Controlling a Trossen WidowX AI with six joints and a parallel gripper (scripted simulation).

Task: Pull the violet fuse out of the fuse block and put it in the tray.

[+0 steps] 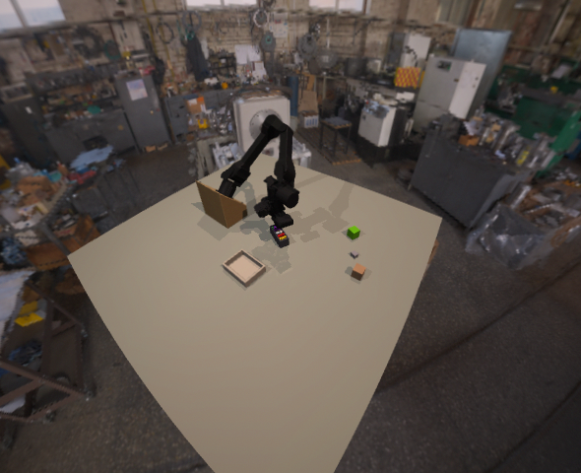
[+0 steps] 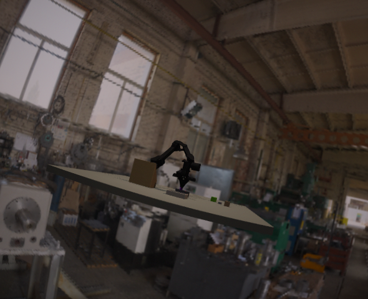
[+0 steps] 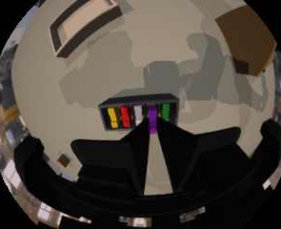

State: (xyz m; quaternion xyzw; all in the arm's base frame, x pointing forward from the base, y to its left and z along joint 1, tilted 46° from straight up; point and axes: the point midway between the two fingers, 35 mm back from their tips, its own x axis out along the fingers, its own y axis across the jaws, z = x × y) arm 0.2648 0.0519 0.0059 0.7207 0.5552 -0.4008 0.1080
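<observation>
The tan tray is 1 cm ahead of my gripper tip, 22 cm to the right of it and 5 cm below it. Round my gripper tip: grey piece: 32 cm ahead, 9 cm to the left, 5 cm below; then green cube: 27 cm ahead, 19 cm to the left, 3 cm below; then violet fuse: 1 cm below.
</observation>
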